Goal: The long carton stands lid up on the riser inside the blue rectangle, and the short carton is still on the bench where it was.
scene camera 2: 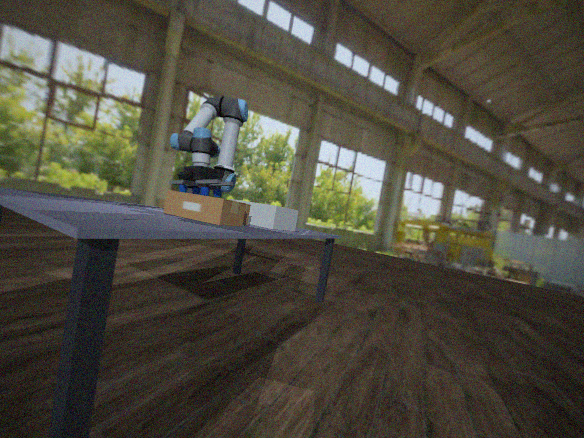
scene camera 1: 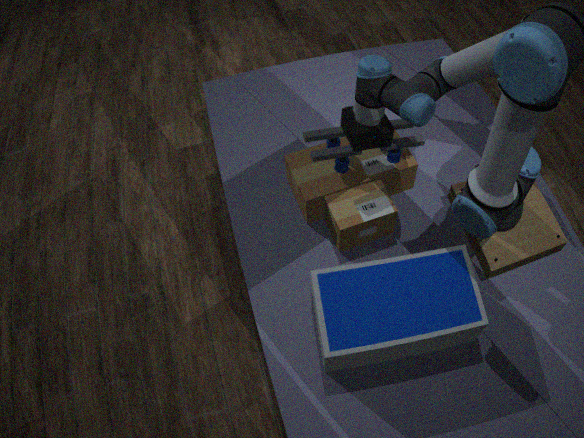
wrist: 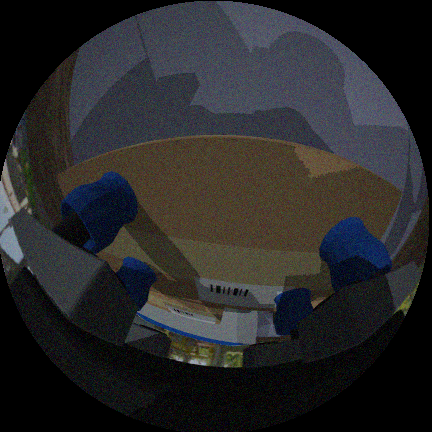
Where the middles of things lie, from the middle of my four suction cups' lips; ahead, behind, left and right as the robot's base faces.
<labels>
My suction cup is 6 cm above the long carton (scene camera 1: 310, 181) and 4 cm short of it. Also, from my suction cup: short carton (scene camera 1: 358, 215) 13 cm to the left, 9 cm ahead, 6 cm below; riser with blue rectangle (scene camera 1: 376, 311) 39 cm to the left, 13 cm ahead, 6 cm below.
</labels>
